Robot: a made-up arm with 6 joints.
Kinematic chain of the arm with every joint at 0, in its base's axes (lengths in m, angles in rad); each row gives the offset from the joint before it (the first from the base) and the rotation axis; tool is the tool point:
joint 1: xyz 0 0 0.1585 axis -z
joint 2: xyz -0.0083 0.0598 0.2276 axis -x
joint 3: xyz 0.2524 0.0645 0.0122 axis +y
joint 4: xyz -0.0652 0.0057 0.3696 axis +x
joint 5: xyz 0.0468 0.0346 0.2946 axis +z
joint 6: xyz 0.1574 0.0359 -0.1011 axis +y
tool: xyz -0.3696 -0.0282 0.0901
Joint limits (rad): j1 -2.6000..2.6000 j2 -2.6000..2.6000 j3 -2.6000..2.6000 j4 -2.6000..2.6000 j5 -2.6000..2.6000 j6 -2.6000..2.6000
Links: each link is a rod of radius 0.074 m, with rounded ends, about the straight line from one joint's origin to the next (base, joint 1, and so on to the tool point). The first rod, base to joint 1, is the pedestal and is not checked.
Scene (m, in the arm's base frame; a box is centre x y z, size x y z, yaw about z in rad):
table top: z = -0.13
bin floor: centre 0.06 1 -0.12 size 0.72 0.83 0.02 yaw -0.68
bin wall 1: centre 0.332 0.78 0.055 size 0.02 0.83 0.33 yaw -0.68
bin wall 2: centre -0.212 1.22 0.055 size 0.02 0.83 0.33 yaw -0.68
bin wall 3: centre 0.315 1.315 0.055 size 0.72 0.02 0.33 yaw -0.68
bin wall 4: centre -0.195 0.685 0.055 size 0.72 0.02 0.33 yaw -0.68
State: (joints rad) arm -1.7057 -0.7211 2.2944 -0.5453 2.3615 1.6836
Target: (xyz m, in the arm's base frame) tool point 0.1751 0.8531 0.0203
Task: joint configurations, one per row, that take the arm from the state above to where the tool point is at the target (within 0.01 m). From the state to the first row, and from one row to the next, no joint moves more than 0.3 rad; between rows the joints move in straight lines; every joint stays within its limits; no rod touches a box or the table.
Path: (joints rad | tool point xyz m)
1: -1.6111 -0.8141 2.0096 -0.3105 2.1346 1.4990 | -0.5699 1.0474 0.5645
2: -1.5166 -0.9071 1.7249 -0.0758 1.9078 1.3145 | -0.2169 1.1868 0.5783
3: -1.4220 -1.0001 1.4401 0.1590 1.6809 1.1299 | 0.2073 1.1603 0.5568
4: -1.3275 -1.0931 1.1554 0.3937 1.4541 0.9453 | 0.5772 0.9396 0.4845
5: -1.2963 -0.8887 1.4359 0.3294 1.6919 0.7160 | 0.4124 0.9970 0.3836
6: -1.2652 -0.6842 1.7163 0.2651 1.9297 0.4867 | 0.2716 0.9737 0.2110
7: -1.2340 -0.4798 1.9968 0.2008 2.1676 0.2574 | 0.1751 0.8531 0.0203

